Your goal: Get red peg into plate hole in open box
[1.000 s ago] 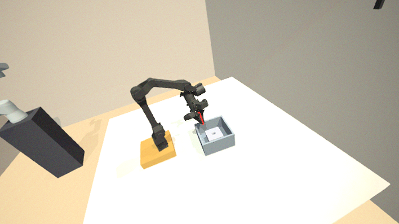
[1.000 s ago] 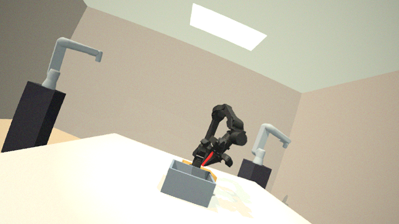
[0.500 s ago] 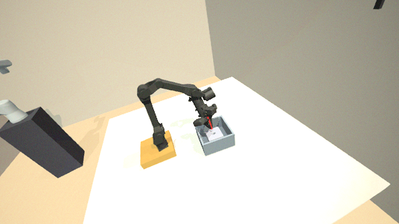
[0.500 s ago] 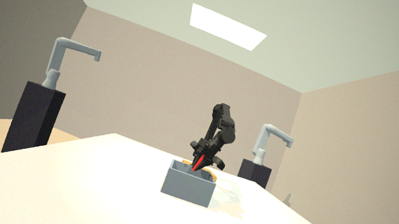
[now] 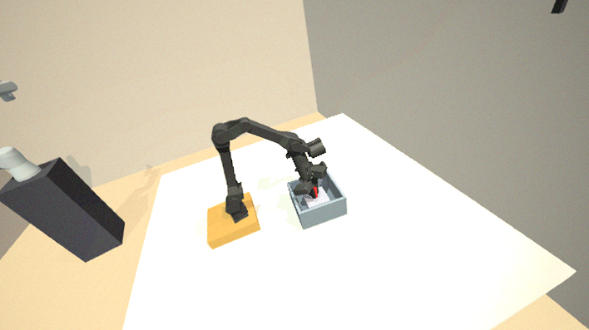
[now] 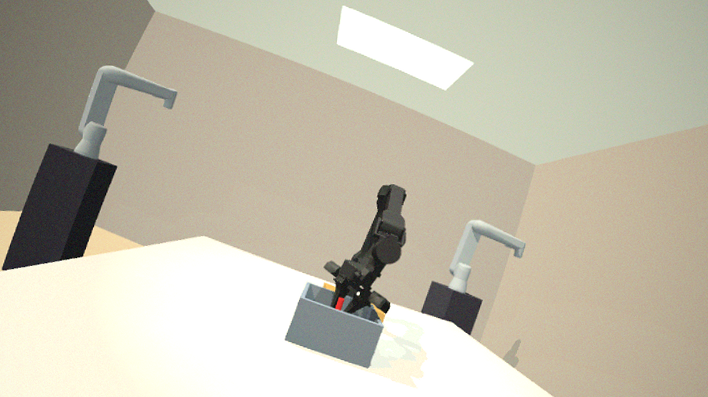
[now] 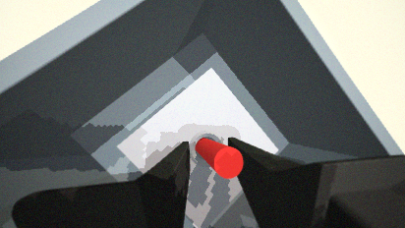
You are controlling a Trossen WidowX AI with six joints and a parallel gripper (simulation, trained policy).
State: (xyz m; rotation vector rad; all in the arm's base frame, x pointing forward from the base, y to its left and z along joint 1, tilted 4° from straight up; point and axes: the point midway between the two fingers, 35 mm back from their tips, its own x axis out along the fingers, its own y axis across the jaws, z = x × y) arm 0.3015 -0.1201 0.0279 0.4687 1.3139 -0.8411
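Right now my gripper tip is right at the red peg. The rest, counted from my gripper tip: grey box 40 mm below.
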